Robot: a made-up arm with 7 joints. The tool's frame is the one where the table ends. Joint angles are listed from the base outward.
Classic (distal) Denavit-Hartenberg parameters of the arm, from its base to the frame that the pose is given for. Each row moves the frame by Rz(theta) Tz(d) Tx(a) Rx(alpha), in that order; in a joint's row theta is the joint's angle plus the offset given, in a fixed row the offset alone. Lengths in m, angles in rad.
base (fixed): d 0.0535, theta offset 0, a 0.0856, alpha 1.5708
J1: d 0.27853, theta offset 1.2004, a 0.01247, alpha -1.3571
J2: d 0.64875, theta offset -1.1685, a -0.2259, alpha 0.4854
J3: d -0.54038, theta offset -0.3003, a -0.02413, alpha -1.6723
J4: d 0, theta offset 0.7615, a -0.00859, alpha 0
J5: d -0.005, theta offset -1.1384, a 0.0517, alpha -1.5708
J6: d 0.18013, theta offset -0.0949, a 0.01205, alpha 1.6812
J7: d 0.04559, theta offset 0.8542, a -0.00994, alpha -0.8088
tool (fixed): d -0.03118, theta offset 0.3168, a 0, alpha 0
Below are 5 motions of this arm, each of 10 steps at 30 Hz.
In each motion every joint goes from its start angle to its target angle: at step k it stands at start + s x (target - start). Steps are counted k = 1, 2, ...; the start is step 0. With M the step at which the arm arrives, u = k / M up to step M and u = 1 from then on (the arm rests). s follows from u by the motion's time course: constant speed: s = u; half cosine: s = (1 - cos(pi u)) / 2; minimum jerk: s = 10 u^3 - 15 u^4 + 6 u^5.
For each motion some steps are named. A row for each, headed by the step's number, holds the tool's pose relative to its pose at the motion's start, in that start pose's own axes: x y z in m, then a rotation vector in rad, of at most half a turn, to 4 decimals.
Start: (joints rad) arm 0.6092 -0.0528 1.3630 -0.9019 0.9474 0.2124 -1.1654
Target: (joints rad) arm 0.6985 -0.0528 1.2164 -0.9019 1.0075 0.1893 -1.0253
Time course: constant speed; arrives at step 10
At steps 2, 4, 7, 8, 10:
2: 0.0004 -0.0036 -0.0036 -0.0096 -0.0017 0.0298
4: 0.0008 -0.0072 -0.0071 -0.0180 -0.0036 0.0602
7: 0.0010 -0.0126 -0.0124 -0.0284 -0.0066 0.1069
8: 0.0010 -0.0144 -0.0142 -0.0312 -0.0077 0.1227
10: 0.0010 -0.0180 -0.0177 -0.0360 -0.0100 0.1547

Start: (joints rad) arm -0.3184 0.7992 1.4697 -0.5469 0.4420 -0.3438 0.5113
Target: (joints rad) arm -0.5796 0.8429 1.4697 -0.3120 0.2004 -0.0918 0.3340
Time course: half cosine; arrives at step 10
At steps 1, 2, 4, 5, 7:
1: 0.0003 0.0004 -0.0010 0.0107 -0.0026 -0.0029
2: 0.0013 0.0017 -0.0038 0.0418 -0.0099 -0.0108
4: 0.0049 0.0066 -0.0136 0.1523 -0.0337 -0.0348
5: 0.0074 0.0099 -0.0195 0.2213 -0.0470 -0.0465
7: 0.0126 0.0167 -0.0305 0.3537 -0.0692 -0.0616

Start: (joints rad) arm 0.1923 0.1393 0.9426 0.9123 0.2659 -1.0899 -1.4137
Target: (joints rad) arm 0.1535 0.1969 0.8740 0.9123 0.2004 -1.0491 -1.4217
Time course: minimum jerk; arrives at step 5
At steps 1, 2, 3, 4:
1: -0.0002 0.0001 0.0006 -0.0008 0.0039 0.0006
2: -0.0009 0.0005 0.0032 -0.0042 0.0215 0.0034
3: -0.0021 0.0010 0.0067 -0.0093 0.0465 0.0077
4: -0.0030 0.0013 0.0091 -0.0130 0.0642 0.0110

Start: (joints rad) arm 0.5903 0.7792 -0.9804 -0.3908 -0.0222 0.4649 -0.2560
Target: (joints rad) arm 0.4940 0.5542 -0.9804 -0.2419 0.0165 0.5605 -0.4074
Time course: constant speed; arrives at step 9
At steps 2, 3, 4, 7, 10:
2: -0.0125 0.0051 0.0125 0.0208 0.0692 0.0465
3: -0.0187 0.0075 0.0191 0.0311 0.1042 0.0694
4: -0.0247 0.0098 0.0259 0.0414 0.1395 0.0921
7: -0.0422 0.0161 0.0478 0.0717 0.2466 0.1590
10: -0.0532 0.0198 0.0635 0.0916 0.3189 0.2028

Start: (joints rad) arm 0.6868 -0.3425 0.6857 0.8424 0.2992 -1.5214 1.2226
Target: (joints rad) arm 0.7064 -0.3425 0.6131 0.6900 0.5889 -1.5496 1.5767
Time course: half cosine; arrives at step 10
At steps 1, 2, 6, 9, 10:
1: -0.0001 -0.0008 0.0003 -0.0037 -0.0062 0.0027
2: -0.0005 -0.0030 0.0011 -0.0146 -0.0242 0.0108
6: -0.0041 -0.0207 0.0078 -0.1069 -0.1581 0.0768
9: -0.0067 -0.0307 0.0122 -0.1646 -0.2287 0.1175
10: -0.0070 -0.0315 0.0125 -0.1691 -0.2339 0.1207

